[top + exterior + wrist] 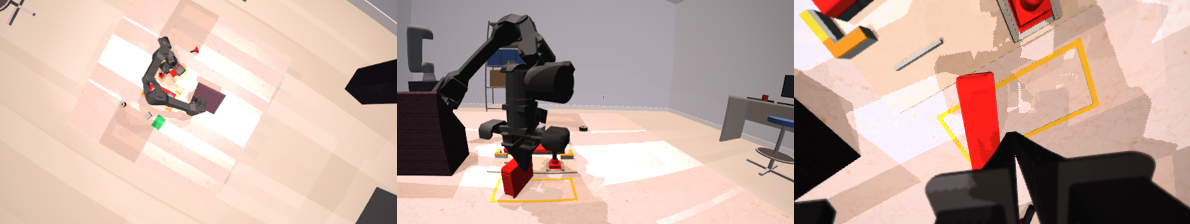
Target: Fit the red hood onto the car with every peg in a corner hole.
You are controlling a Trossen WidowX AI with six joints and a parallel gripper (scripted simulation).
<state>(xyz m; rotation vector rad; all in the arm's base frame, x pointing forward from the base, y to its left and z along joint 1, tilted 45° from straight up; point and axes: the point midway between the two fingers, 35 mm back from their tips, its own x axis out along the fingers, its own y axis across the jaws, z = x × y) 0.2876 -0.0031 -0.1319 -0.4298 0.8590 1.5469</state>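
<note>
Now: gripper tip 20 mm past the red hood, 20 mm above it and 10 mm to the right of it. The rest, counted from my gripper tip: orange-cornered jig (190 mm to the left, 40 mm below, 10 mm behind); then grey engine block (230 mm to the left, 30 mm below, 10 mm ahead); then black post (100 mm to the left, 60 mm ahead, 20 mm below).
</note>
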